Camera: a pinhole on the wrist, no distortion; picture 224 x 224 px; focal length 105.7 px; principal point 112.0 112.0 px. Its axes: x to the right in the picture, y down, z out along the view. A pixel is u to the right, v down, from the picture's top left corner.
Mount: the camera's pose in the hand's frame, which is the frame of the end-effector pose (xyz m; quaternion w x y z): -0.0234 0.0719 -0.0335 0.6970 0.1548 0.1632 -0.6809
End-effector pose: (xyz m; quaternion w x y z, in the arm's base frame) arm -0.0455 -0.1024 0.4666 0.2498 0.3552 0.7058 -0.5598
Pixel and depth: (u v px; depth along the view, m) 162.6 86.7 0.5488
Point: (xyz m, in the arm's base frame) -0.2921 -0.5171 0.7360
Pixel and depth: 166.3 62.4 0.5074
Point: -0.2101 -0.5044 0.8148
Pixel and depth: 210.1 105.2 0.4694
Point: -0.4420 -0.3655 0.7677
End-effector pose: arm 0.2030 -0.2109 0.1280 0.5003 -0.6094 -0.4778 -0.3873
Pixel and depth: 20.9 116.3 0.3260
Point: 0.3747 0.1542 -0.0015
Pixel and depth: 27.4 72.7 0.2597
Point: 0.3104 0.0455 -0.0780
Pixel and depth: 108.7 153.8 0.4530
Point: 0.1343 0.1966 0.2336
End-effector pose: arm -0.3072 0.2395 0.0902 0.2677 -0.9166 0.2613 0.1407
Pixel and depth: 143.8 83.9 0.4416
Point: -0.3159 0.6405 -0.0060
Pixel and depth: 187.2 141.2 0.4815
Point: 0.0118 0.6488 0.0230
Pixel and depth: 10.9 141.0 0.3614
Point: -0.4233 0.2955 -0.3955
